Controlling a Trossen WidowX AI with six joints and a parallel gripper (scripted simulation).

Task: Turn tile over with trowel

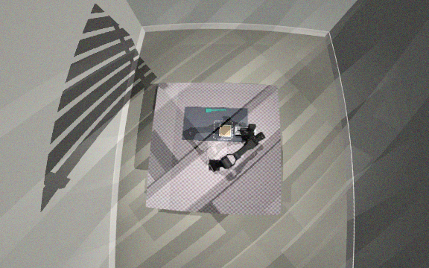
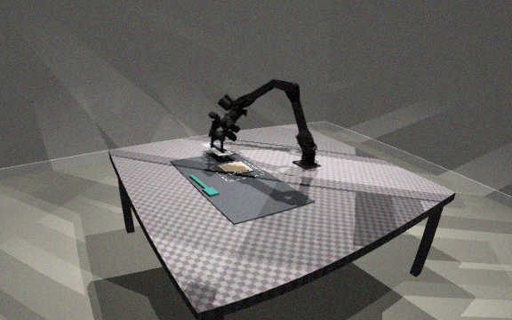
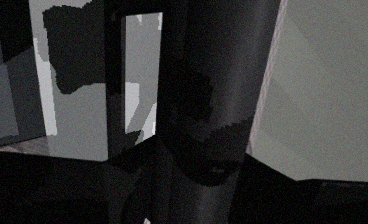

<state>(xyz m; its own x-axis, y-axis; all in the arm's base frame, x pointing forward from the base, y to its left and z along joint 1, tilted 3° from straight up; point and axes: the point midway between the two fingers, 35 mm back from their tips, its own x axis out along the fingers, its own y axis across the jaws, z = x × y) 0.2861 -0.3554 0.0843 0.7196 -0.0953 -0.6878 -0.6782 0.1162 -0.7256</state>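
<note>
Right now my gripper tip is 210 mm to the right of the tile, 80 mm above it and 10 mm short of it. Also, from my gripper tip: dark mat: 300 mm to the left, 100 mm below, 90 mm ahead; slim teal tool: 300 mm to the left, 230 mm ahead, 80 mm below.
</note>
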